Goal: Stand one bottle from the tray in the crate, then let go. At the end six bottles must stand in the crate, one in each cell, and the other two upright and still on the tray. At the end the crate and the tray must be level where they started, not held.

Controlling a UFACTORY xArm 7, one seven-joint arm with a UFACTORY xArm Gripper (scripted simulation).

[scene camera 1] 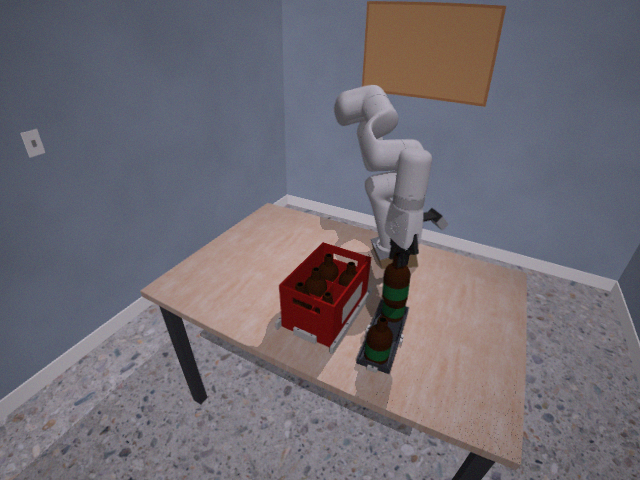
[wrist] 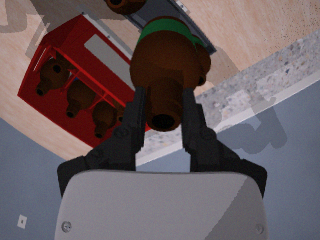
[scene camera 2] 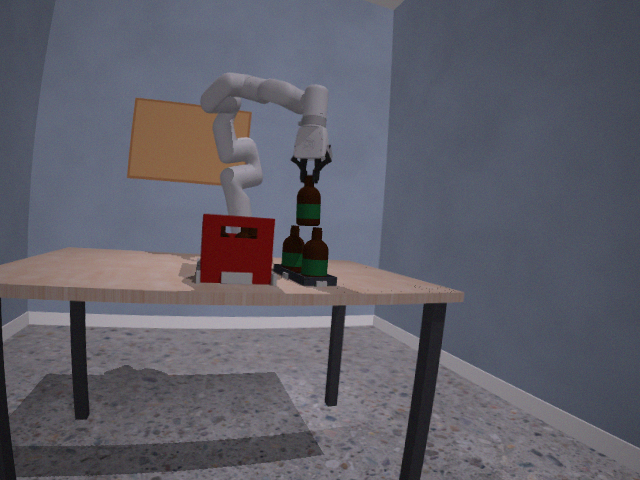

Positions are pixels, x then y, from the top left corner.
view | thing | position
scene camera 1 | my gripper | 398,261
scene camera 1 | bottle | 396,281
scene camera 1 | bottle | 379,339
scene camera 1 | red crate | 327,325
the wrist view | my gripper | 163,100
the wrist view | bottle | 165,61
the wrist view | red crate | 78,40
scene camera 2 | my gripper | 309,182
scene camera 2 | bottle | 308,198
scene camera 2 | bottle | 315,252
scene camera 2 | red crate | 219,254
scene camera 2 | bottle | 292,252
